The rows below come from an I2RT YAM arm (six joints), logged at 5 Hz.
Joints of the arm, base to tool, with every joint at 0 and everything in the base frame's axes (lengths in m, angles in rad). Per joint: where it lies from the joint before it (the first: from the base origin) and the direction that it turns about. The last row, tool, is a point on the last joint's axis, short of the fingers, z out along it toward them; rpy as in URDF.
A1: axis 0 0 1 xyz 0 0 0.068
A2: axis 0 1 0 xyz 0.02 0.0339 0.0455
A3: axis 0 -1 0 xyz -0.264 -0.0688 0
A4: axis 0 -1 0 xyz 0.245 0.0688 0.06
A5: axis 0 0 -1 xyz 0.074 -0.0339 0.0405
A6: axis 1 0 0 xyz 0.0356 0 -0.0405
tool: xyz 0 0 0 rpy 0 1.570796 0
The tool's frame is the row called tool.
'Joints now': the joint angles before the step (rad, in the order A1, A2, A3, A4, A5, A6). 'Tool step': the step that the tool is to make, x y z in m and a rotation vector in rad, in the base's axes. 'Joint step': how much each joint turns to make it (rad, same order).
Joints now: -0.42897 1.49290 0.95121 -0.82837 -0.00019 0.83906
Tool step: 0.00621 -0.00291 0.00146 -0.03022 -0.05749 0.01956
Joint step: -0.00039 0.00001 -0.00075 0.06559 -0.00115 -0.02023
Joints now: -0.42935 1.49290 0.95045 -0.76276 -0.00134 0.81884
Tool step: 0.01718 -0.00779 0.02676 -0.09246 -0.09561 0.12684
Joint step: 0.00038 -0.00002 0.09153 0.03395 0.00115 -0.13390
